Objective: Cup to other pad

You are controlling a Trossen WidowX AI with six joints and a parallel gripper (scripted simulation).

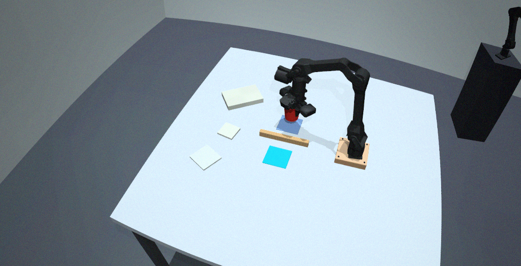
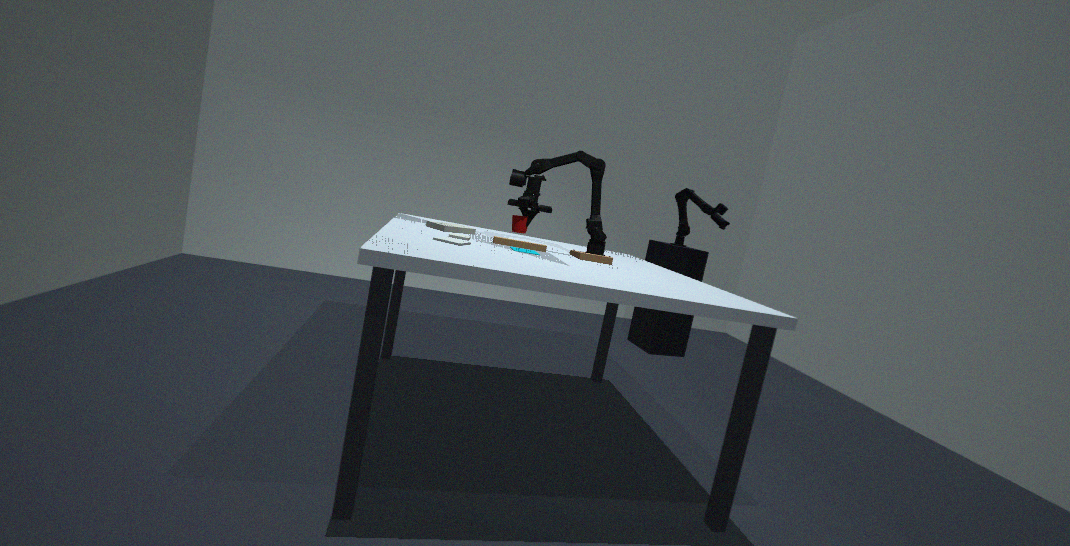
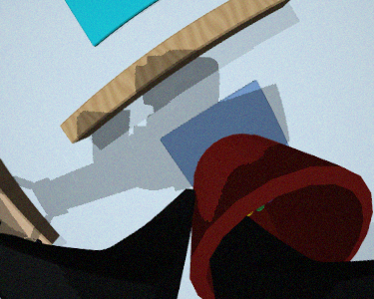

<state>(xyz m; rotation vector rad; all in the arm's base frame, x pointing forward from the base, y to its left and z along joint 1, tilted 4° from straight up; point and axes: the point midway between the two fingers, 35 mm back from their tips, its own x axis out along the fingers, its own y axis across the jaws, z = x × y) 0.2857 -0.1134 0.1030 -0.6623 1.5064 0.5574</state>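
My gripper tip is now 18 cm to the right of the bright cyan pad, 9 cm above it and 5 cm short of it. The rest, counted from my gripper tip: red cup: 2 cm to the right, 2 cm ahead; then white block: 28 cm ahead, 16 cm to the right, 7 cm below; then wooden bar: 8 cm to the left, 8 cm below, 4 cm ahead.
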